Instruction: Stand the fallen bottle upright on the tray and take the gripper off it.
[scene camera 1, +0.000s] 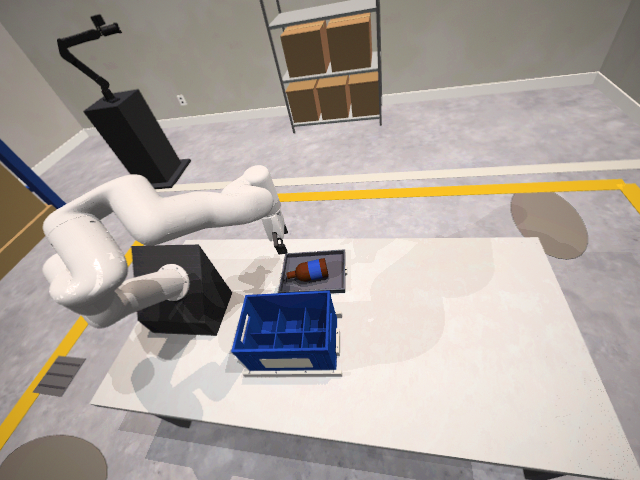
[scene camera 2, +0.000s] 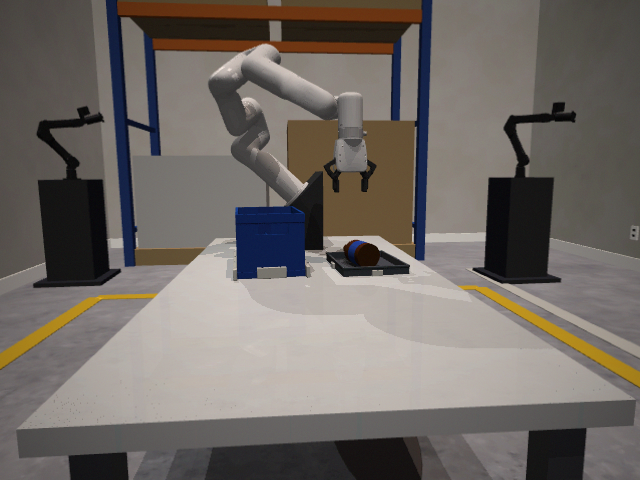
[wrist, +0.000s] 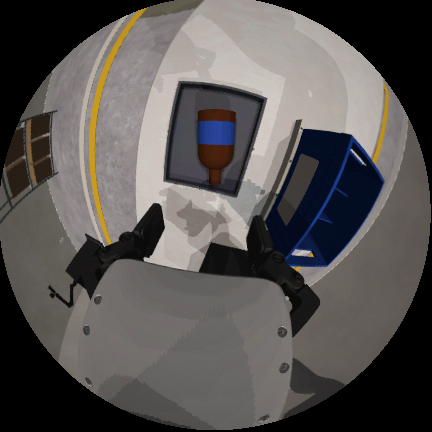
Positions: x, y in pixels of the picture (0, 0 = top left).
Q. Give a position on a brown bottle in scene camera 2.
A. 361, 253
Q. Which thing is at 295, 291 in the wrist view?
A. My gripper.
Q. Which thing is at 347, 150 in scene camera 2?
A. My gripper.
